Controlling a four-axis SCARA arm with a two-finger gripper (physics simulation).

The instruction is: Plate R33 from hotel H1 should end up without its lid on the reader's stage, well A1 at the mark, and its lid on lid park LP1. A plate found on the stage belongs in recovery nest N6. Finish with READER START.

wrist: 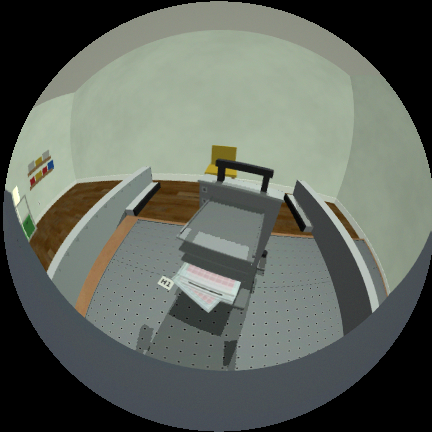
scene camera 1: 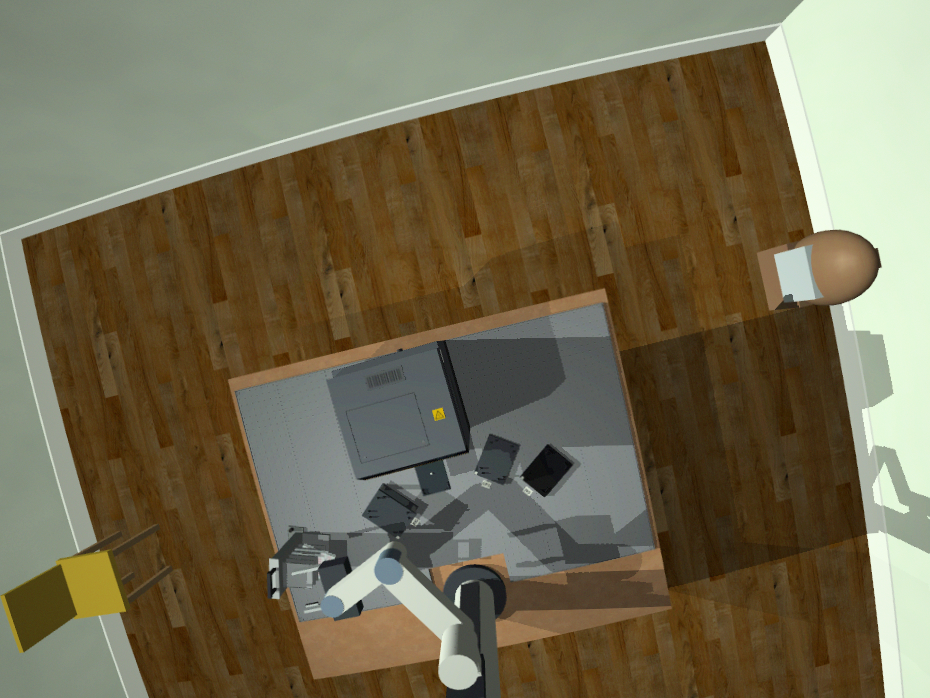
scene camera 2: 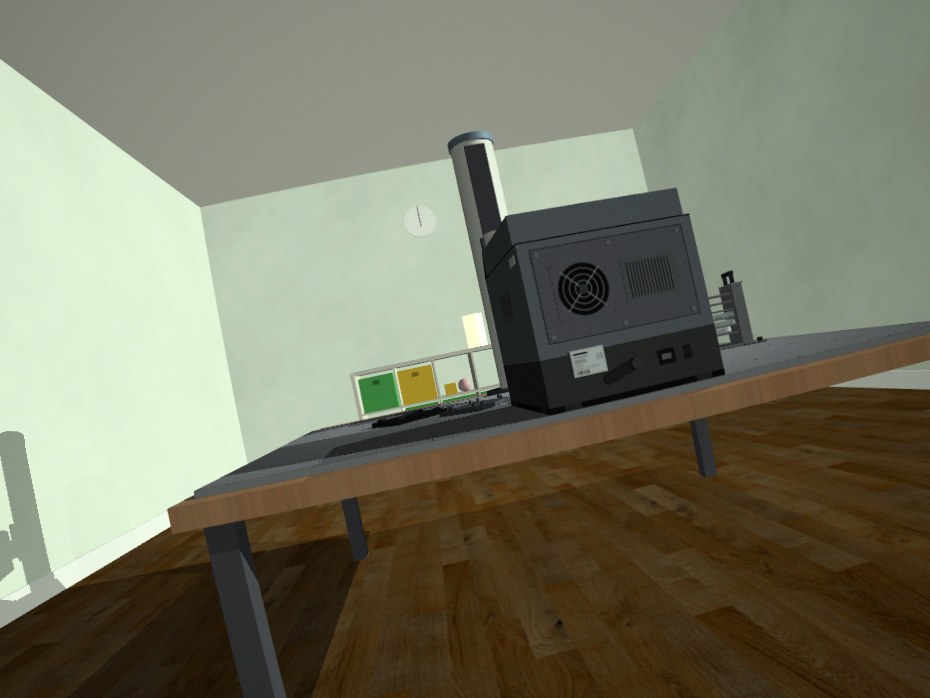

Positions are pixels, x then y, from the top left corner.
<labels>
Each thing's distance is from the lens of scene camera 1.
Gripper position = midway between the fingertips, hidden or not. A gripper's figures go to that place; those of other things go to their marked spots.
gripper [scene camera 1: 299, 591]: 149 cm
reader stage [scene camera 1: 438, 481]: 131 cm
</labels>
